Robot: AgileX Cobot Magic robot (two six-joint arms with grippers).
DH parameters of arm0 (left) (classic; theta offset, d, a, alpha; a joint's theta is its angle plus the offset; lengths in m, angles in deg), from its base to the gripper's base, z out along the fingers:
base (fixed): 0 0 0 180
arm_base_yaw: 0 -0.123 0 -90
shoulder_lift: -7.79 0 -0.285 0
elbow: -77.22 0 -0.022 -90
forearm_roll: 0 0.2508 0 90
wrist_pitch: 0 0 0.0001 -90
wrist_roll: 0 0.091 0 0
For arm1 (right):
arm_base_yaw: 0 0.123 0 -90
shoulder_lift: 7.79 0 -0.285 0
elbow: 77.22 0 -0.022 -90
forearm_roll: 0 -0.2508 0 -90
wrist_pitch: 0 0 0.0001 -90
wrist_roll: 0 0.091 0 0
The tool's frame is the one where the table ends.
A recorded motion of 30 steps. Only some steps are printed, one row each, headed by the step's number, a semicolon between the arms.
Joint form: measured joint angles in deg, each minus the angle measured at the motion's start. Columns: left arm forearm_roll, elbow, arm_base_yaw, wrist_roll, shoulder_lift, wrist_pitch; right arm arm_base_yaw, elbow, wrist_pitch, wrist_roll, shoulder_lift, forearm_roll.
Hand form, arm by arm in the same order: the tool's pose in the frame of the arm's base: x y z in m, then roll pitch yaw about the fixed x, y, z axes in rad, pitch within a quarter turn. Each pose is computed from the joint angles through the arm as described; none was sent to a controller.
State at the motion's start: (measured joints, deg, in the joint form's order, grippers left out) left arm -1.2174 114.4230 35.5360 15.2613 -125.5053 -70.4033; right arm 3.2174 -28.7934 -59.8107 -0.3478 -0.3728 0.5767
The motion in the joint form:
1: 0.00 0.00 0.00 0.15 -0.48 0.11; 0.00 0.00 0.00 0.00 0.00 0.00
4: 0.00 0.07 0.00 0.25 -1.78 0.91; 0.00 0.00 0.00 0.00 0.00 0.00
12: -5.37 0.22 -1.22 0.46 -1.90 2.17; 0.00 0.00 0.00 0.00 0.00 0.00
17: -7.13 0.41 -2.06 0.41 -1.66 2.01; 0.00 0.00 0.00 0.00 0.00 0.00
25: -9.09 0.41 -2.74 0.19 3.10 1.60; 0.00 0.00 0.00 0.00 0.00 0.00
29: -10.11 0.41 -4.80 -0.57 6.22 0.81; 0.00 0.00 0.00 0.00 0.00 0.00
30: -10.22 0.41 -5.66 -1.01 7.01 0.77; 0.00 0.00 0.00 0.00 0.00 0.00
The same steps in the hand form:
1: 0.3809 -0.2743 0.2333 3.1005 0.2265 2.2526; -0.0054 -0.0011 0.2793 -3.1097 1.1228 -3.0597
4: 0.3840 -0.2765 0.2232 3.1021 0.2192 2.2515; -0.0054 -0.0011 0.2793 -3.1097 1.1228 -3.0597
12: 0.3874 -0.2762 0.2239 -3.0954 0.2643 2.3040; -0.0054 -0.0011 0.2793 -3.1097 1.1228 -3.0597
17: 0.3897 -0.2725 0.2271 -3.0655 0.2759 2.3311; -0.0054 -0.0011 0.2793 -3.1097 1.1228 -3.0597
25: 0.3822 -0.2644 0.2665 -3.0467 0.3572 2.3543; -0.0054 -0.0011 0.2793 -3.1097 1.1228 -3.0597
29: 0.3824 -0.2469 0.2914 -3.0317 0.3996 2.4058; -0.0054 -0.0011 0.2793 -3.1097 1.1228 -3.0597
30: 0.3838 -0.2400 0.2976 -3.0291 0.4119 2.4287; -0.0054 -0.0011 0.2793 -3.1097 1.1228 -3.0597

